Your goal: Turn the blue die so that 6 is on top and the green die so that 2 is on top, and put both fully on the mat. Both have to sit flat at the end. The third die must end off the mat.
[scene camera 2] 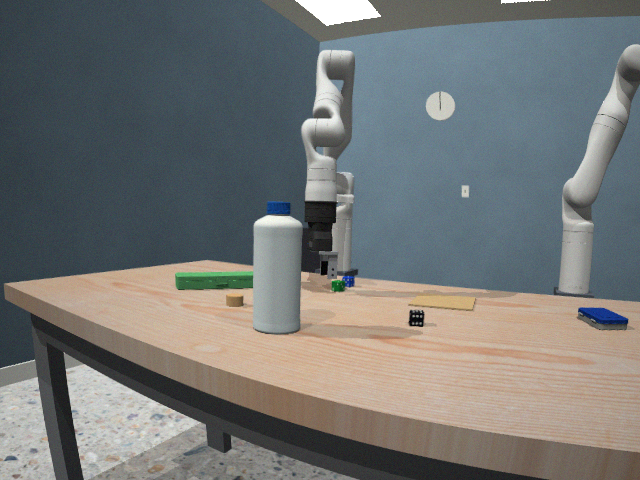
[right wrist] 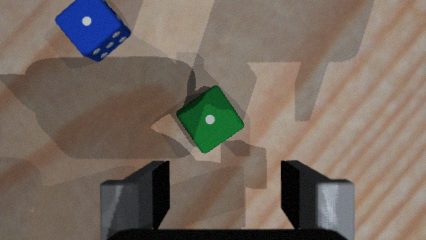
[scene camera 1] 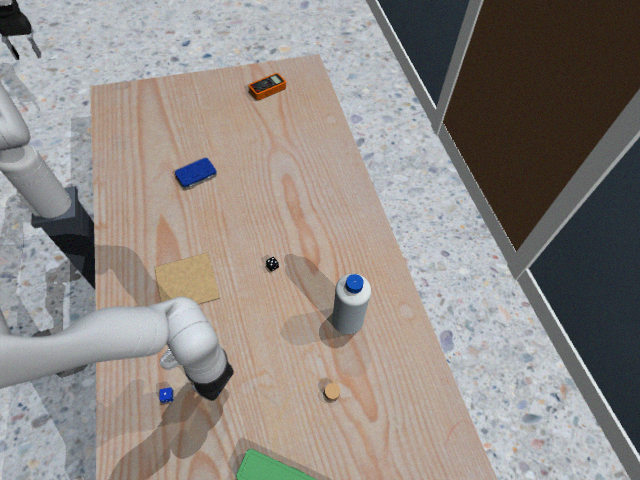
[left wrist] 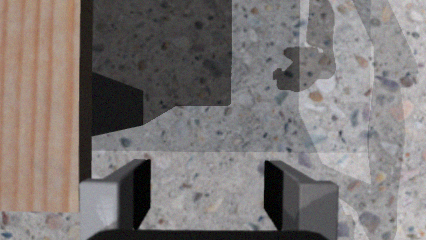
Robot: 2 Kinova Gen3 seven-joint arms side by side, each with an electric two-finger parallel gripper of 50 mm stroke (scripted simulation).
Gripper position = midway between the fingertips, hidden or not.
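Left gripper (left wrist: 207,184), mine, seen. My right gripper (scene camera 2: 328,276), again (right wrist: 225,184). Blue box (scene camera 1: 193,174). Green case (scene camera 2: 184,280). White bottle (scene camera 2: 277,255), also (scene camera 1: 352,296). Tan mat (scene camera 1: 193,277), also (scene camera 2: 463,303); out of frame in the left wrist view, out of frame in the right wrist view.
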